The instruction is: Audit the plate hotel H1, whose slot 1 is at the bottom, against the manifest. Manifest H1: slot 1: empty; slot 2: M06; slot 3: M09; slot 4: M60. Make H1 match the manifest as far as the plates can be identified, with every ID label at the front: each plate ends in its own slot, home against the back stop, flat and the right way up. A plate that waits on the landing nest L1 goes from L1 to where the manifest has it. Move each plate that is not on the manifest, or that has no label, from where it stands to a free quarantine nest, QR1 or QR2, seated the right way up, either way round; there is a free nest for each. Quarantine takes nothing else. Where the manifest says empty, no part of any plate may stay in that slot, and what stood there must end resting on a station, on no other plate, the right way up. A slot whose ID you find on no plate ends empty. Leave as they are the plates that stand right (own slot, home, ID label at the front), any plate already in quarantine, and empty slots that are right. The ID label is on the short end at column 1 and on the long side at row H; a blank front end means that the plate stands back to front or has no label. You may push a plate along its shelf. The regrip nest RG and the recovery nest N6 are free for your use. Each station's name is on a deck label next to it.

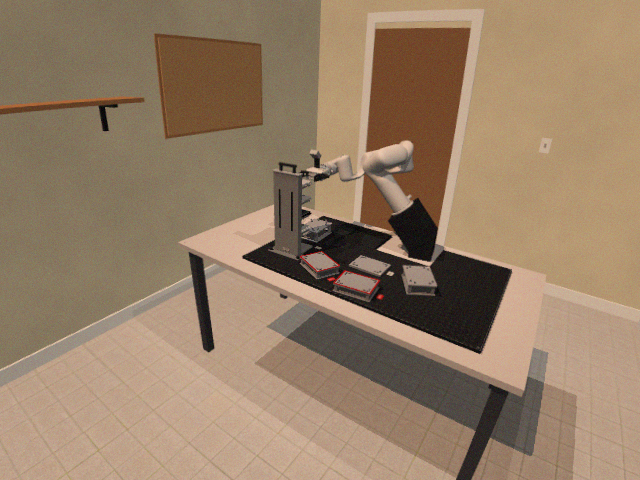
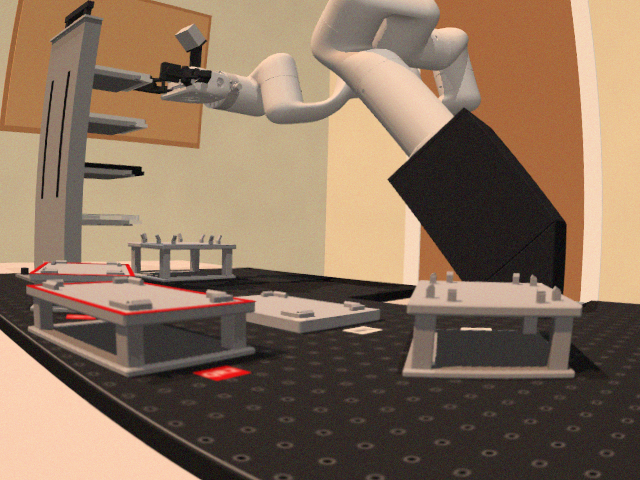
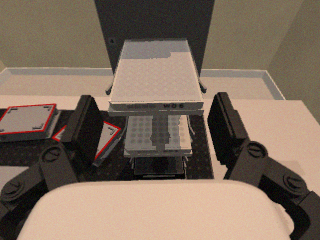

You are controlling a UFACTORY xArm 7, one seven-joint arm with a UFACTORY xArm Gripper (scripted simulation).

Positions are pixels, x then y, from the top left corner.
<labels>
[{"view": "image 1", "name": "plate hotel H1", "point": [284, 237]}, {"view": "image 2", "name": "my gripper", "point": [146, 76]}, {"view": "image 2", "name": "raised nest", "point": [479, 299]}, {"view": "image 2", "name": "plate hotel H1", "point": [58, 220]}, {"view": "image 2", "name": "low flat nest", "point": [327, 315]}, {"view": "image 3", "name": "my gripper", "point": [154, 107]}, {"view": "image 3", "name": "black plate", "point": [145, 168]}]
</labels>
